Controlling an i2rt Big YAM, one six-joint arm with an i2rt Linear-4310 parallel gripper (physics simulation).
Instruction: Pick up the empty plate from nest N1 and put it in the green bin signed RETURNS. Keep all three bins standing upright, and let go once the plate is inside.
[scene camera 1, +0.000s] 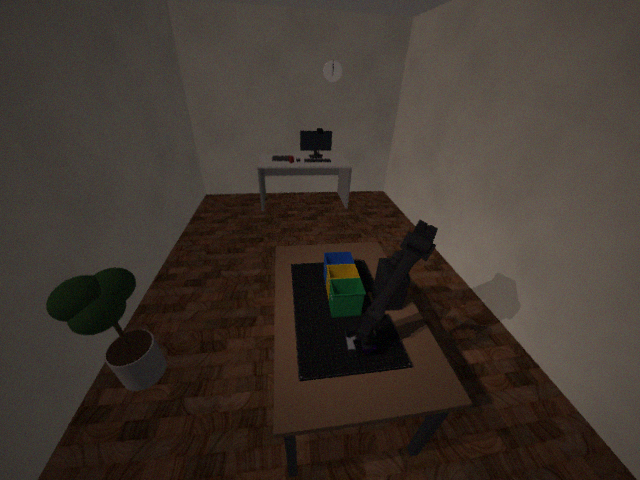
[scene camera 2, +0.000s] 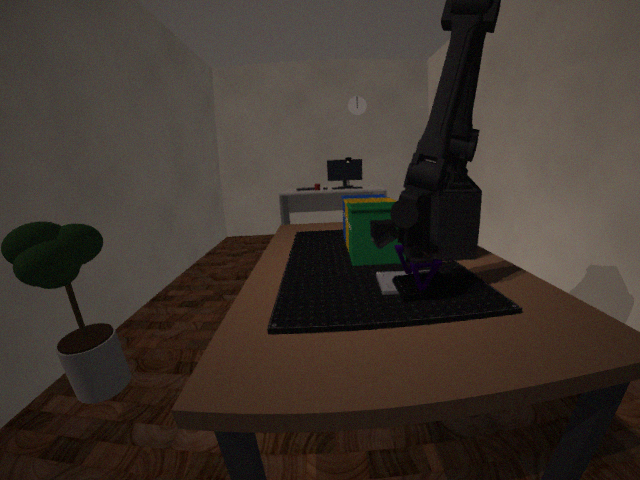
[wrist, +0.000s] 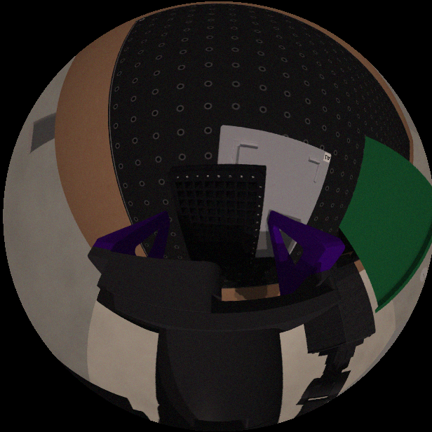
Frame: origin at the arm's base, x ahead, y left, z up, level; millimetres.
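Seen in the pictures: gripper, between the fingertips: (scene camera 1: 363, 344) (scene camera 2: 414, 281); arm's base, origin of its link: (scene camera 2: 451, 180).
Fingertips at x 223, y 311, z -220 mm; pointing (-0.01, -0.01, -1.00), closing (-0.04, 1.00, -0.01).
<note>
Offsets run from my fingertips to a thing's top centre. Level surfaces: height alone.
A black plate {dy -1, dx -21, dz +4 mm} (wrist: 220, 200) (scene camera 2: 404, 289) with a grid of small square wells is between and below my fingers in the wrist view. It overlaps part of the pale grey nest (wrist: 295, 175) (scene camera 1: 351, 342) (scene camera 2: 384, 283); whether it is seated there is unclear. The nest's small corner label is hard to read. My gripper (wrist: 218, 216) (scene camera 2: 416, 279) is open, its purple fingers spread wide near the plate's two sides without gripping it. The green bin {dy -271, dx +48, dz +149 mm} (scene camera 1: 346, 304) (scene camera 2: 367, 245) (wrist: 390, 210) stands upright beyond the nest. Its sign is not legible.
The yellow bin {dy -402, dx +50, dz +149 mm} (scene camera 1: 342, 270) and the blue bin {dy -533, dx +53, dz +149 mm} (scene camera 1: 338, 255) stand upright in a row behind the green one. All three are on the black perforated board {dz -30 mm} (scene camera 1: 315, 335) (scene camera 2: 320, 304), which lies on the wooden table {dz -43 mm} (scene camera 1: 330, 403) (scene camera 2: 336, 372). The arm's base is right of the bins.
</note>
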